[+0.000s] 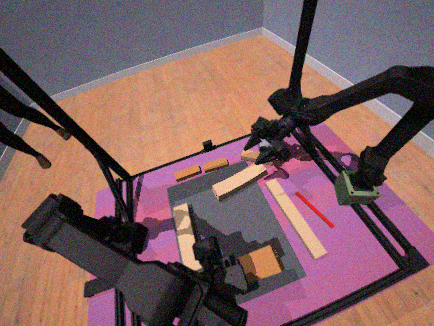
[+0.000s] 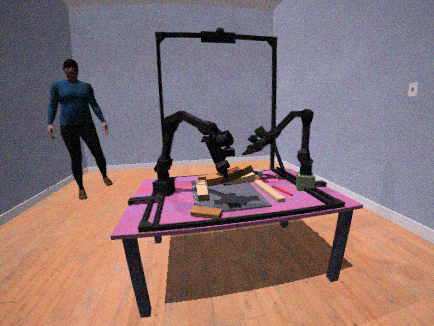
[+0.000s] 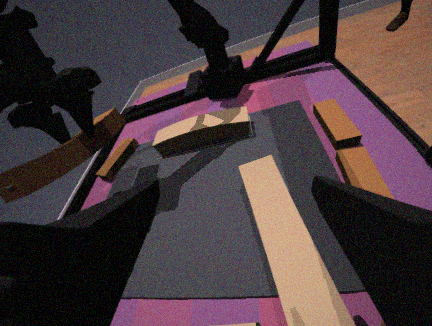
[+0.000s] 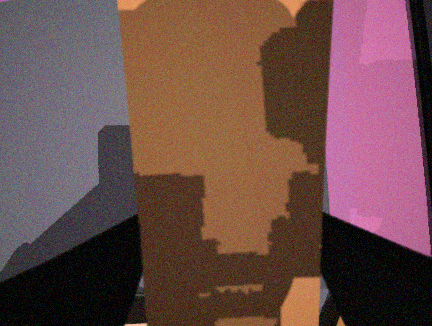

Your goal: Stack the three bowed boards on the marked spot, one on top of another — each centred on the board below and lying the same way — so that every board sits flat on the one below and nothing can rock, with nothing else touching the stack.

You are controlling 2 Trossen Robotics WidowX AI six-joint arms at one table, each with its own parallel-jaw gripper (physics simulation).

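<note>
A pale bowed board lies on the marked spot at the left side of the grey mat. A second pale board lies askew at the mat's far end. A long pale board lies on the pink table beside the mat. My right gripper is shut on an orange-brown bowed board and holds it tilted above the mat. My left gripper is open and empty above the mat's far end.
Two small orange blocks lie beyond the mat. Another block lies near the table's edge. A red stick and a green block sit at the right. A person stands beside the table.
</note>
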